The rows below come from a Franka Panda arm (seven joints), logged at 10 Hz.
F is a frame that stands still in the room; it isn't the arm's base.
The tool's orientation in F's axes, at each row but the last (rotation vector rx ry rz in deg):
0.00, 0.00, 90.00
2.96, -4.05, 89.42
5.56, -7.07, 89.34
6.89, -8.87, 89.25
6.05, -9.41, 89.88
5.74, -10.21, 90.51
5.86, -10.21, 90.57
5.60, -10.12, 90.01
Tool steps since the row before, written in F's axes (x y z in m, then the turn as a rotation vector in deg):
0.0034, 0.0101, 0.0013, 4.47, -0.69, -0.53
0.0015, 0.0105, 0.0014, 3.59, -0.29, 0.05
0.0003, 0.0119, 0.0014, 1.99, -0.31, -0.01
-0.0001, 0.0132, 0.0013, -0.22, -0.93, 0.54
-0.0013, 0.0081, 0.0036, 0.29, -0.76, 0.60
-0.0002, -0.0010, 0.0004, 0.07, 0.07, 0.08
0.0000, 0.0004, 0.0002, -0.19, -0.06, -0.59
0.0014, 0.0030, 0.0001, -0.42, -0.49, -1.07
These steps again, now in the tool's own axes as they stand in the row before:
0.0101, -0.0034, 0.0013, -0.69, -4.47, -0.53
0.0106, -0.0014, 0.0006, -0.25, -3.59, 0.03
0.0120, -0.0002, -0.0003, -0.29, -1.99, 0.00
0.0132, 0.0002, -0.0010, -0.82, 0.20, 0.70
0.0086, 0.0012, 0.0022, -0.65, -0.31, 0.71
-0.0009, 0.0002, 0.0006, 0.08, -0.07, 0.06
0.0004, 0.0000, 0.0001, -0.16, 0.22, -0.56
0.0030, -0.0014, -0.0005, -0.66, 0.47, -0.95

